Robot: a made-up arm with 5 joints.
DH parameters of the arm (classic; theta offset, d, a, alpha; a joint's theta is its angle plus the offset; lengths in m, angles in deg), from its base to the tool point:
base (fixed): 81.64 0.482 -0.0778 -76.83
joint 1: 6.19 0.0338 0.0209 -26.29
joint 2: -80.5 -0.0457 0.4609 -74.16
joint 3: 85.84 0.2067 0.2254 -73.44
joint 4: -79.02 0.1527 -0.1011 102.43
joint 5: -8.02 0 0.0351 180
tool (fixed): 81.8 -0.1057 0 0
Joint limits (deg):
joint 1: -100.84..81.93
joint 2: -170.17..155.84
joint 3: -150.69..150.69
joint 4: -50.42..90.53
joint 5: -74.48..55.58
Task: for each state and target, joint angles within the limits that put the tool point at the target. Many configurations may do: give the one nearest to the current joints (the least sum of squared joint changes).
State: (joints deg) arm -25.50 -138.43 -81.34 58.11 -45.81
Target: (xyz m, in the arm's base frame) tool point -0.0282 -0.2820 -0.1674
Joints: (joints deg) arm -44.65 -163.96 -89.70 82.80 -38.98
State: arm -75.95 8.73 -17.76 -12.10 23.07
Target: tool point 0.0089 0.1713 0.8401
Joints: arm -23.53 2.08 12.09 22.60 23.14
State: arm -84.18 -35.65 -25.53 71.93 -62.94
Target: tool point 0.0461 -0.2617 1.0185
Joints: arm -90.43 18.64 -7.99 72.12 -55.78
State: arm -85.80 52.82 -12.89 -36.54 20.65
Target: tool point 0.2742 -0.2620 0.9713
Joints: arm -99.86 59.49 -45.79 -50.42 21.65
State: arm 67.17 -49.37 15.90 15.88 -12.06
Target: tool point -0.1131 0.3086 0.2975
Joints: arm 81.93 -14.15 4.29 9.44 -10.27
